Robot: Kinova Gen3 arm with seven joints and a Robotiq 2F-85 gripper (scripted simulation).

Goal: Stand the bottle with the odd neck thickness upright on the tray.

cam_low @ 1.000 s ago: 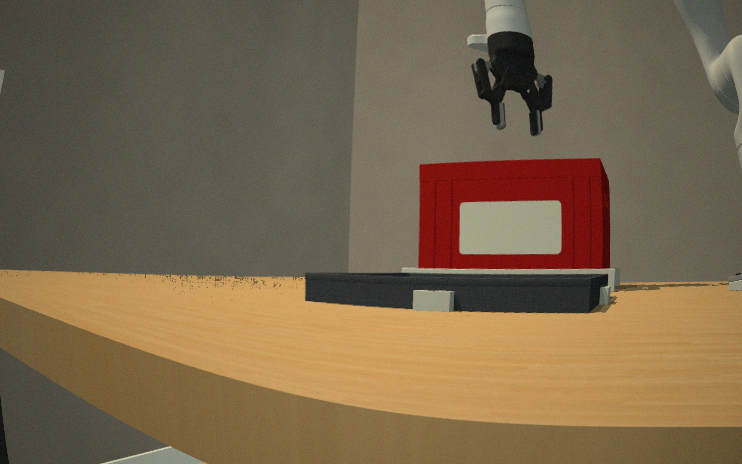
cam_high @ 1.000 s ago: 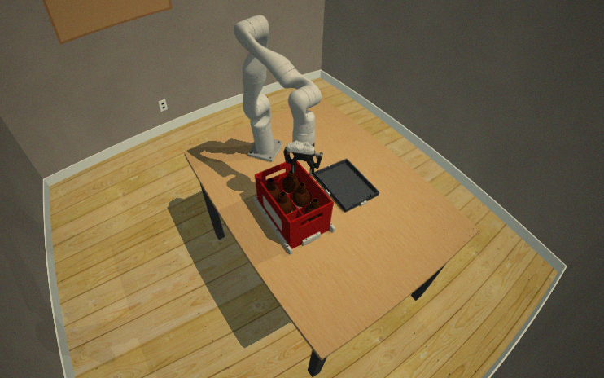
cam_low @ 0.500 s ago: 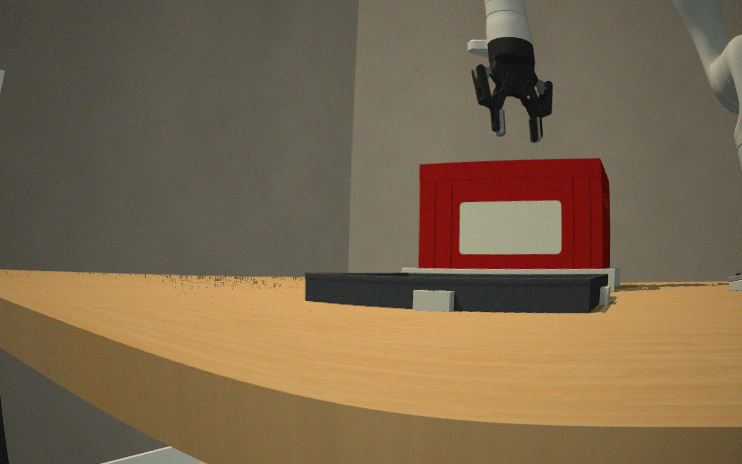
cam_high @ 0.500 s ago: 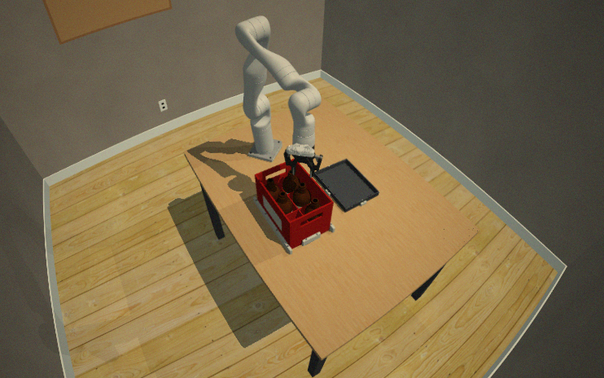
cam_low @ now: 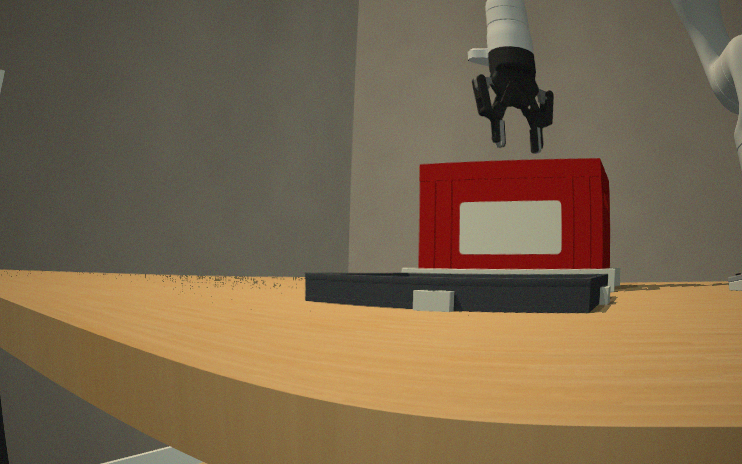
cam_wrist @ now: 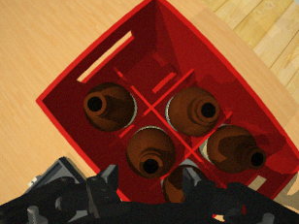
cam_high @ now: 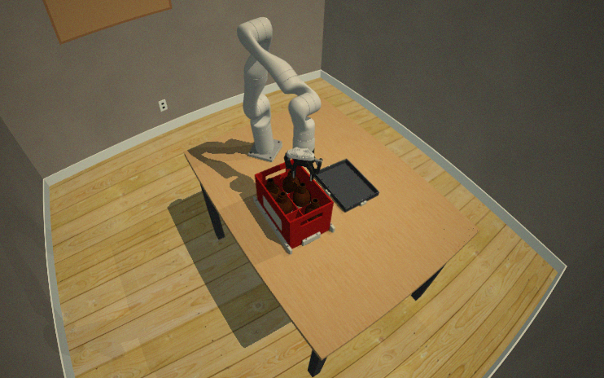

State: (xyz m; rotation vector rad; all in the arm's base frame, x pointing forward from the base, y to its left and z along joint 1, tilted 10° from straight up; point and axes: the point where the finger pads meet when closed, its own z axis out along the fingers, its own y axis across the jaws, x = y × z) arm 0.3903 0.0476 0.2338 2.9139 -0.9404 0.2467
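Right now the red crate is 10 mm ahead of my hand, 50 mm to the right of it and 130 mm below it. Round my hand: dark grey tray 60 mm behind, 240 mm to the left, 200 mm below; glass bottle 90 mm ahead, 10 mm to the left, 130 mm below.
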